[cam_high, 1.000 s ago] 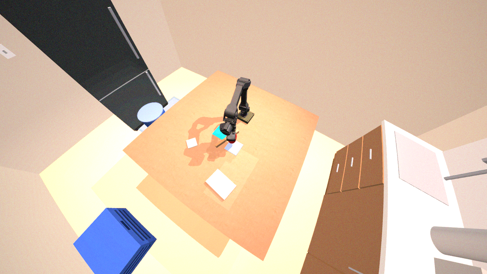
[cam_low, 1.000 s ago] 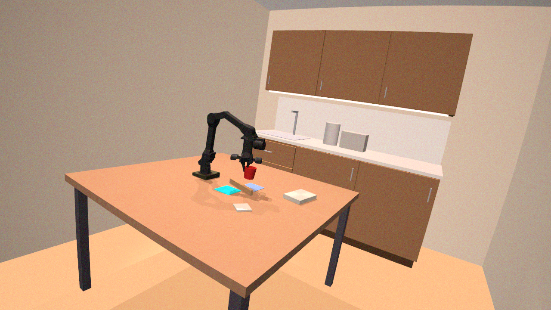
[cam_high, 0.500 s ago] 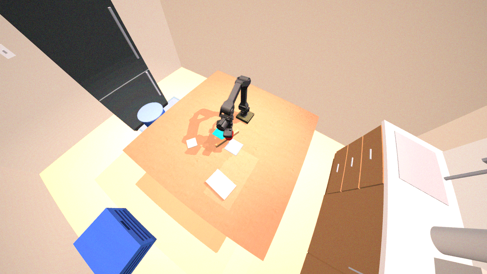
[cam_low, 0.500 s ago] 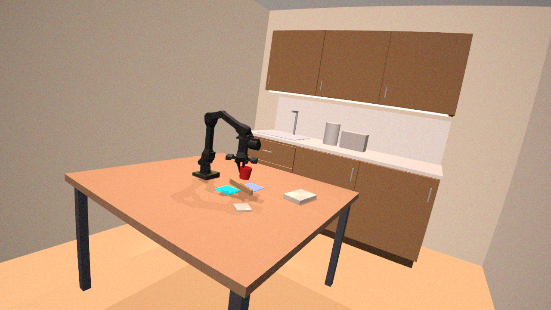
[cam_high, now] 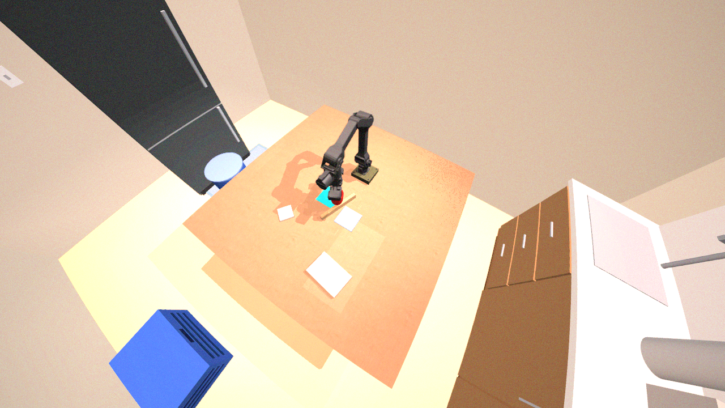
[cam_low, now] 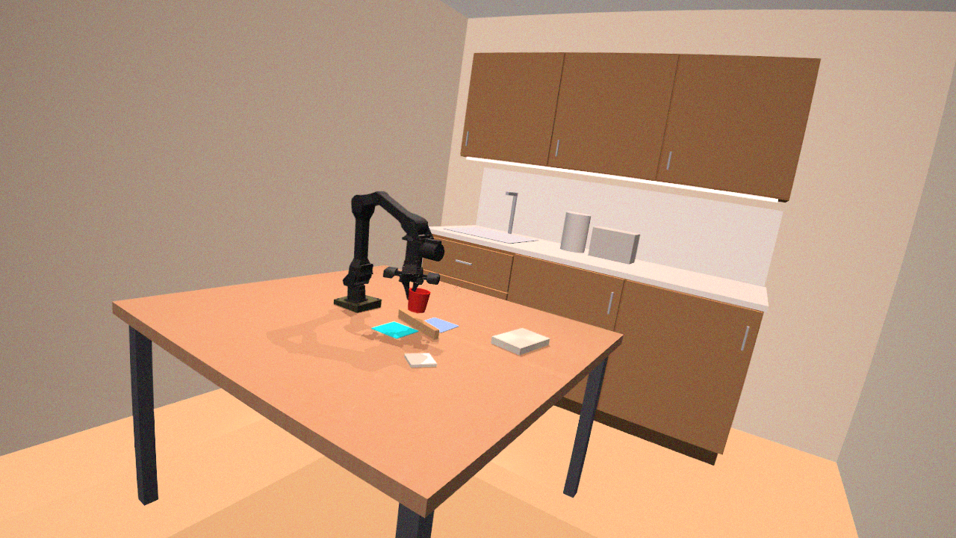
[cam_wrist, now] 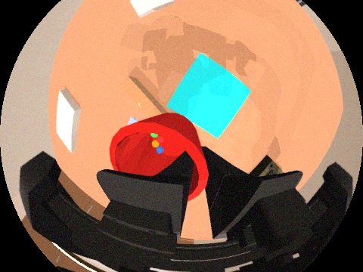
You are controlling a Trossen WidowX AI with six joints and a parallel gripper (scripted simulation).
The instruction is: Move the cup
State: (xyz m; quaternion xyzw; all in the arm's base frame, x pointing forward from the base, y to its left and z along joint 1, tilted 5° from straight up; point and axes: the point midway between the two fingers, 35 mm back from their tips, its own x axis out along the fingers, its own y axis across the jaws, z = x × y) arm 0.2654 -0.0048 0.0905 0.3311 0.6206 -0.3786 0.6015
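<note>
Right now my gripper tip is 110 mm above the cyan pad and 60 mm to the left of it. From my gripper tip the other things lie so: pale blue pad 110 mm to the left, 110 mm below, 60 mm ahead; red cup 30 mm ahead, 10 mm to the left; wooden bar 90 mm below, 30 mm to the left, 30 mm ahead.
</note>
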